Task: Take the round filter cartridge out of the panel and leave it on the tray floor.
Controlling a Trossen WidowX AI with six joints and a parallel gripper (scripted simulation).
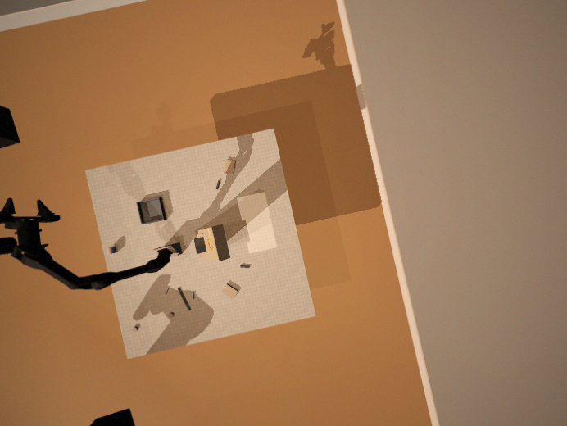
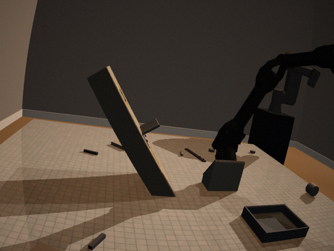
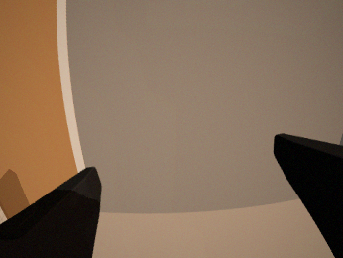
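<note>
Right now my gripper tip is 610 mm short of the round filter cartridge, 430 mm to the left of it and 240 mm above it. The rest, counted from my gripper tip: service panel (570 mm ahead, 420 mm to the right, 320 mm below); dark bracket (510 mm ahead, 420 mm to the right, 330 mm below); dark square tray (480 mm below, 200 mm ahead, 110 mm to the right).
</note>
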